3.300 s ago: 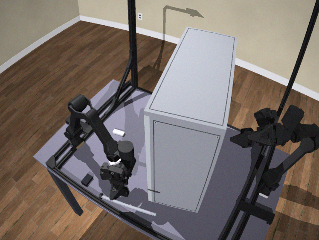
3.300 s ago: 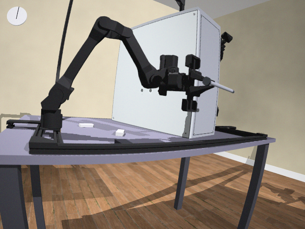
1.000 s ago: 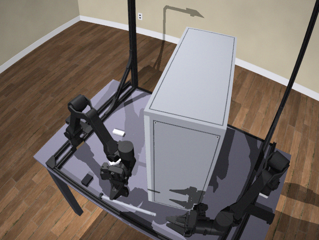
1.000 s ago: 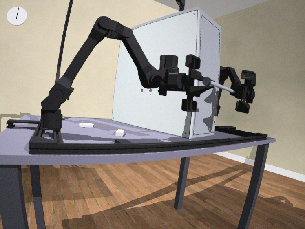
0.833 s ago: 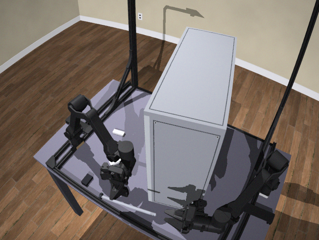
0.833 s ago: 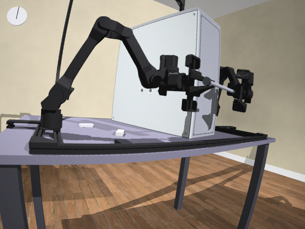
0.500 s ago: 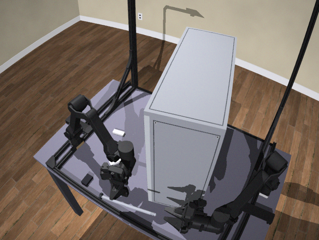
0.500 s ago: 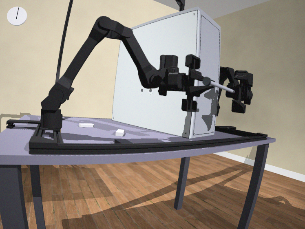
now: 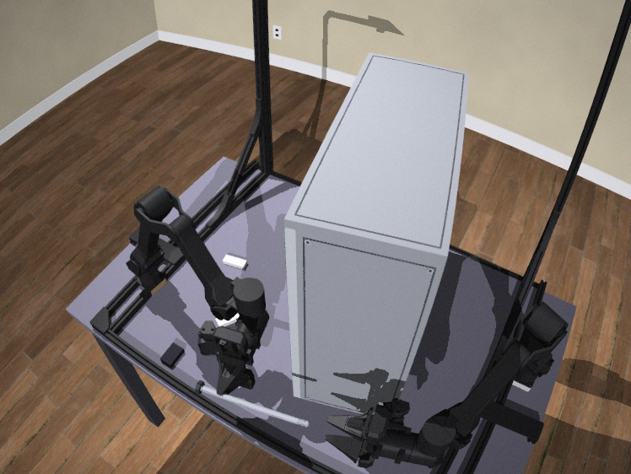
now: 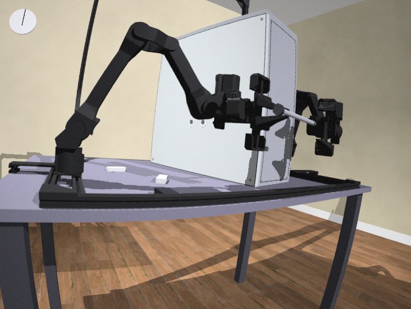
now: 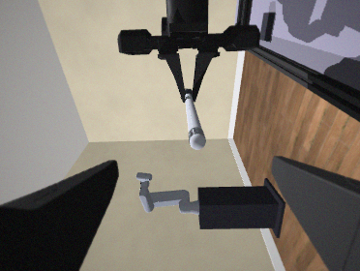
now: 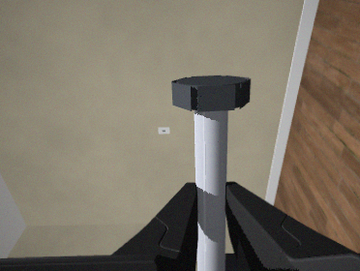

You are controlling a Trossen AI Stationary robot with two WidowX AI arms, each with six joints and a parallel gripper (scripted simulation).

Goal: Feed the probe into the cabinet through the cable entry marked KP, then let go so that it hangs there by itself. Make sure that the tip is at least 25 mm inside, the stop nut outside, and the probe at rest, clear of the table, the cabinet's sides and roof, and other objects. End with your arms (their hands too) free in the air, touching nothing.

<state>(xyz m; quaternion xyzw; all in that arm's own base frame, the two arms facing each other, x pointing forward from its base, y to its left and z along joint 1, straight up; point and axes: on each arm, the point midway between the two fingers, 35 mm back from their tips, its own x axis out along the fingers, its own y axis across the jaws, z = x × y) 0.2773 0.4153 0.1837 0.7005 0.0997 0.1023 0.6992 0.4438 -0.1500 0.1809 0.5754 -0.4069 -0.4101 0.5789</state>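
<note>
My left hand is 18 cm to the left of the probe. Also, from my left hand: black block: 14 cm behind, 45 cm to the right, 20 cm below.
The probe lies 6 cm to the left of my right hand and 3 cm ahead of it. The rest, counted from my right hand: black block 21 cm to the right, 19 cm below, 10 cm behind.
</note>
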